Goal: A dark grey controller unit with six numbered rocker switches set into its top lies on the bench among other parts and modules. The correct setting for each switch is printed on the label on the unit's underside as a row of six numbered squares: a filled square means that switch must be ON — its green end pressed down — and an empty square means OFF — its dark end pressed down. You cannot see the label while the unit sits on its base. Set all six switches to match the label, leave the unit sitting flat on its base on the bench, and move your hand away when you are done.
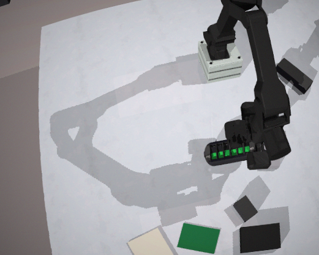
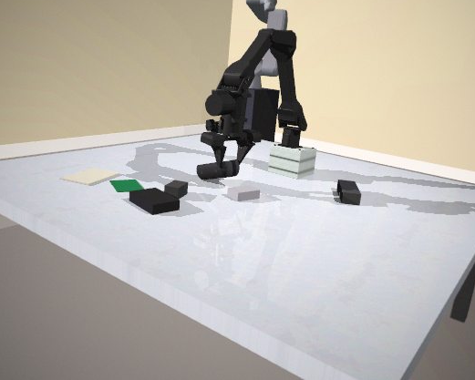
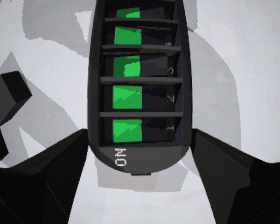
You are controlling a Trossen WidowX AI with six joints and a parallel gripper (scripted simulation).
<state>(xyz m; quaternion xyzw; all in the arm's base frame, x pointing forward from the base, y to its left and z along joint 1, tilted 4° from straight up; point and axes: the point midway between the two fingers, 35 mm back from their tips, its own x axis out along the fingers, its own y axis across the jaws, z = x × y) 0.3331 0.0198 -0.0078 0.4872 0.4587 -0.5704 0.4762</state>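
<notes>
My gripper tip is now 2 cm short of the grey block, 8 cm to the right of it and 6 cm above it. From my gripper tip the other things lie so: green card: 23 cm ahead, 18 cm to the right, 7 cm below; then dark flat box: 27 cm ahead, 1 cm to the right, 6 cm below; then small dark cube: 17 cm ahead, 3 cm to the right, 5 cm below.
</notes>
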